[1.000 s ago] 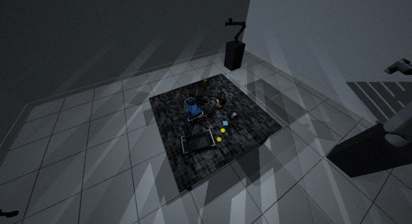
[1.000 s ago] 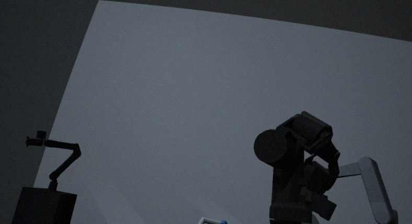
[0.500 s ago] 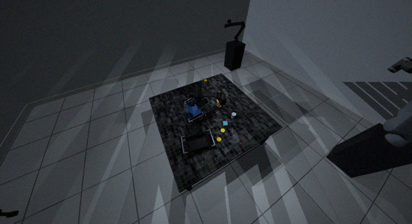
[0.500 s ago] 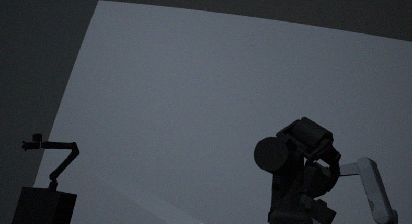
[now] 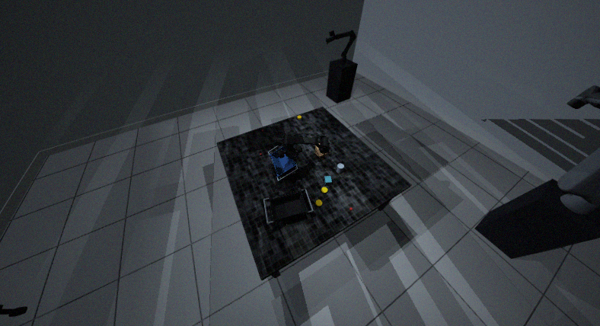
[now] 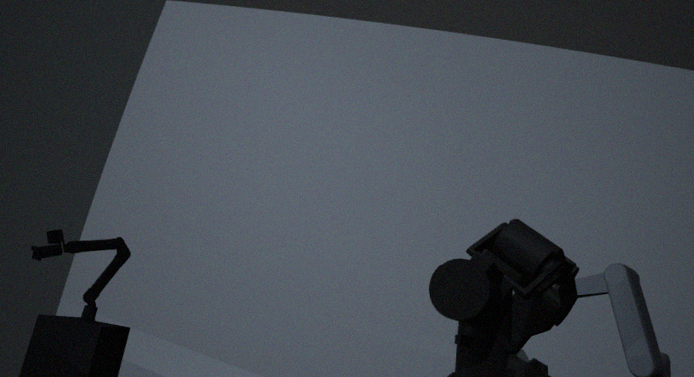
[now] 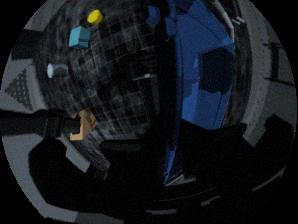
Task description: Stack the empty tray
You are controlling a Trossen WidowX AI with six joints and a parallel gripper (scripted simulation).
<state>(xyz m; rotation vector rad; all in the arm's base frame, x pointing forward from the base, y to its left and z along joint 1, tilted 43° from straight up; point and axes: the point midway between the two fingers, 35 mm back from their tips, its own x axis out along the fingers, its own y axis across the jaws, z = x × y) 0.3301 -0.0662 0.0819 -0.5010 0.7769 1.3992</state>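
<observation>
Now: gripper tip 7 cm short of the blue tray and 1 cm to the left of it. Also, from my gripper tip: teal block 18 cm behind, 28 cm to the left, 12 cm below; then pale disc 34 cm behind, 24 cm to the left, 11 cm below.
</observation>
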